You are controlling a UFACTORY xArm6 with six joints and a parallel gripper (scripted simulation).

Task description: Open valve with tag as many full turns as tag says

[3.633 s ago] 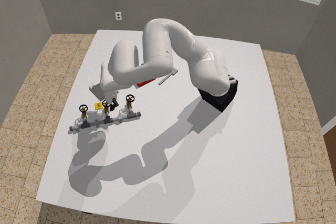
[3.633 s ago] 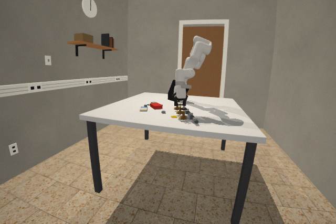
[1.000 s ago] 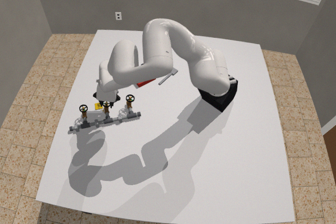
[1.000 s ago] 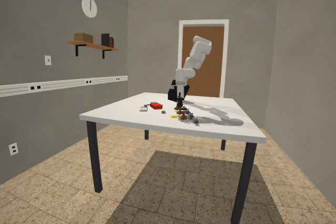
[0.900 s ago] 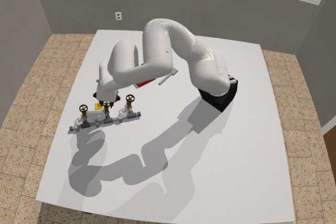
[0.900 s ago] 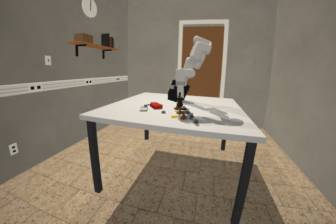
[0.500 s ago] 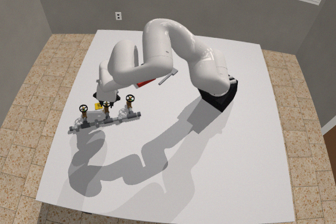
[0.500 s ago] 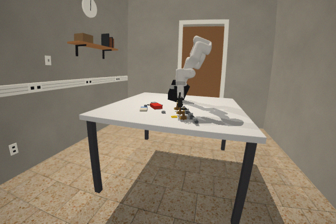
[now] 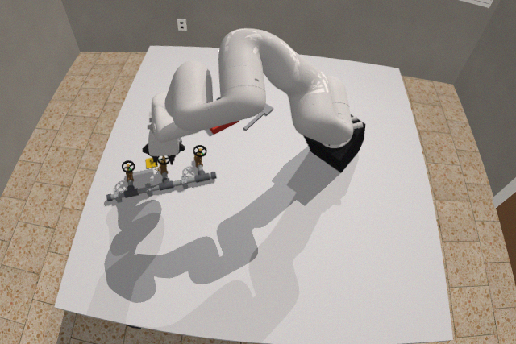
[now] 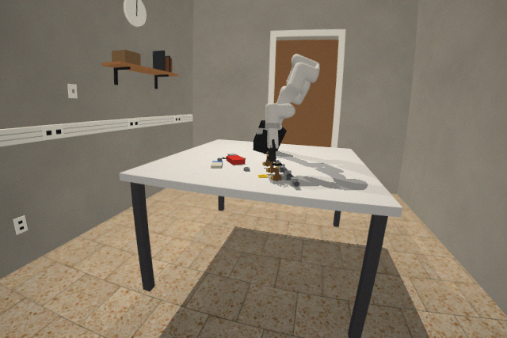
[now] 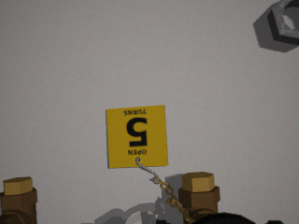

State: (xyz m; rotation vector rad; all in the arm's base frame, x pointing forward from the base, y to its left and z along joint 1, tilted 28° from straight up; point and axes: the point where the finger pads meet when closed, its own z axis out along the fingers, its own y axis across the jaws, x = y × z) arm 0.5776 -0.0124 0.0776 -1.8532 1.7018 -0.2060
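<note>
Now: the yellow tag 60 mm ahead of my hand, 30 mm to the right of it and 80 mm below it. Round my hand: red box: 200 mm behind, 230 mm to the right, 70 mm below; then grey nut: 30 mm behind, 140 mm to the right, 80 mm below; then blue block: 80 mm behind, 320 mm to the right, 80 mm below.
</note>
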